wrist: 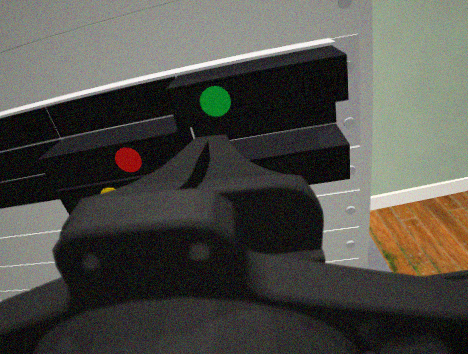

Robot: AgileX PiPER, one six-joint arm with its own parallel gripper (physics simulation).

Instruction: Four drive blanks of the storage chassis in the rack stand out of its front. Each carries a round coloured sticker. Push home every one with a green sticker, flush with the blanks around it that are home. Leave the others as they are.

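Observation:
The blank with the green sticker [215,101] is at the upper right of the chassis and stands out of the front, its top face showing. Below it, another blank [292,142] stands out at the right; my gripper hides part of its front, and no sticker shows on it. The blank with the red sticker [128,160] stands out at the left. A yellow sticker [108,190] shows in part below it, partly covered by my gripper. My gripper [213,157] is shut and empty, its tips in front of the chassis, below the green sticker in view. Whether they touch a blank cannot be told.
Dark blanks [110,102] lie in line at the upper left, beside the green-stickered one. Grey rack panels [125,35] are above and below the chassis. The rack's right post [361,150] has round holes or screws. Beyond it are a green wall [420,100] and a wooden floor [425,235].

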